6 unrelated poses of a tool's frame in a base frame.
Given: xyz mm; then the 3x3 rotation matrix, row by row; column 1 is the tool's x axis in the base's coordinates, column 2 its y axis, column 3 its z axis. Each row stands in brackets.
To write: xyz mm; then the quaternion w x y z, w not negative. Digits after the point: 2 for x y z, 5 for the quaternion. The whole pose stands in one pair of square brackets.
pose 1, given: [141.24, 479.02, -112.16], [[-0.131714, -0.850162, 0.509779], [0.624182, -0.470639, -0.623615], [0.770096, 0.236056, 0.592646]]
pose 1, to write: [141.24, 479.02, -112.16, 0.49757, 0.43194, -0.13079, 0.74078]
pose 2, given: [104.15, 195.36, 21.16], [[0.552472, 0.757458, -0.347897], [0.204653, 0.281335, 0.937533], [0.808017, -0.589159, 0.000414]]
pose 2, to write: [104.15, 195.36, 21.16, 0.67717, -0.56363, -0.42675, -0.20409]
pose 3, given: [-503.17, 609.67, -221.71], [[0.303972, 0.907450, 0.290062], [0.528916, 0.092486, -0.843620], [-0.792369, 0.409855, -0.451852]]
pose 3, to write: [-503.17, 609.67, -221.71, 0.48595, 0.64485, 0.55686, -0.19474]
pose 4, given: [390.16, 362.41, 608.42], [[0.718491, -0.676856, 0.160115], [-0.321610, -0.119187, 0.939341], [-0.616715, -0.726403, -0.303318]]
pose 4, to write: [390.16, 362.41, 608.42, 0.56921, -0.73161, 0.34119, 0.15603]
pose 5, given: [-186.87, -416.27, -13.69], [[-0.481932, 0.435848, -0.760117], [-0.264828, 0.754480, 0.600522], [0.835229, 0.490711, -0.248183]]
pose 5, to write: [-186.87, -416.27, -13.69, 0.50605, -0.05425, -0.78813, -0.34615]
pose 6, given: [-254.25, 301.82, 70.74], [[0.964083, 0.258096, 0.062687], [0.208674, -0.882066, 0.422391], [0.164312, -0.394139, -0.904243]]
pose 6, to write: [-254.25, 301.82, 70.74, 0.21082, -0.96830, -0.12051, -0.05861]
